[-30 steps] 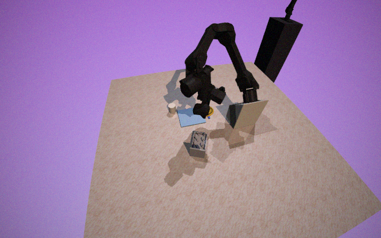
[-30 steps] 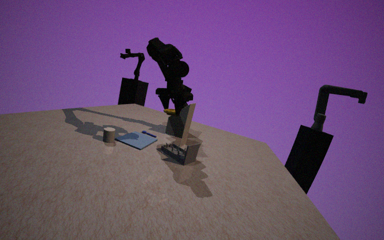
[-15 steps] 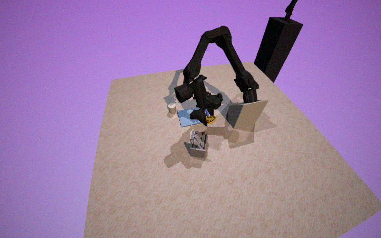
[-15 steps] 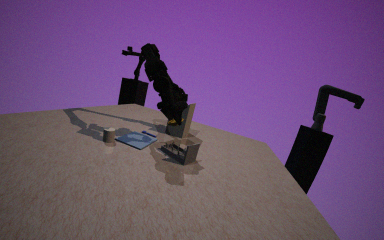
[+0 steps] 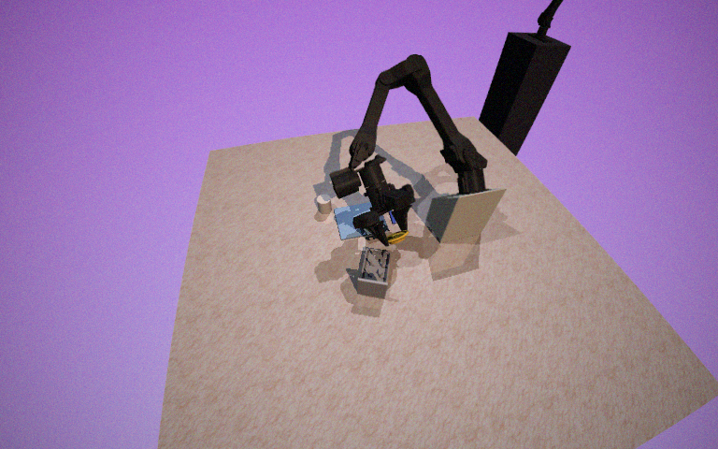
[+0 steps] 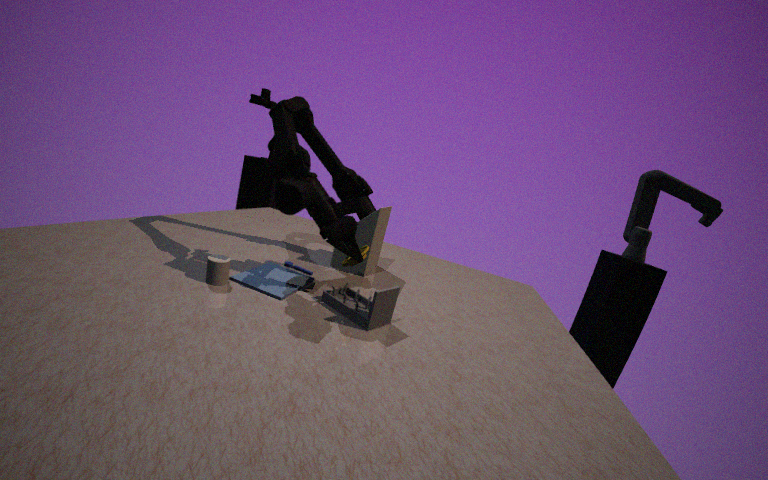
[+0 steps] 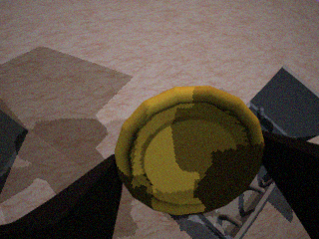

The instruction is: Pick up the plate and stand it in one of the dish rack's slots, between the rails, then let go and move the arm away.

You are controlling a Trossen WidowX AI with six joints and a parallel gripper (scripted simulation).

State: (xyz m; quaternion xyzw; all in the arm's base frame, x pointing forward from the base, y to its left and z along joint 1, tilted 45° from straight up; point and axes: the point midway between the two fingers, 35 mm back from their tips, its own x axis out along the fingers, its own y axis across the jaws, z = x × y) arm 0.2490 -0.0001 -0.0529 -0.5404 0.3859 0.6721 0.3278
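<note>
Now: gripper tip 70 mm short of the grey dish rack, 40 mm to the right of it and 70 mm above it. From my gripper tip the other things lie so: blue mat (60 mm ahead, 160 mm to the right, 90 mm below); blue spoon (50 mm behind, 170 mm to the right, 80 mm below); yellow plate (10 mm to the right, 10 mm above).
</note>
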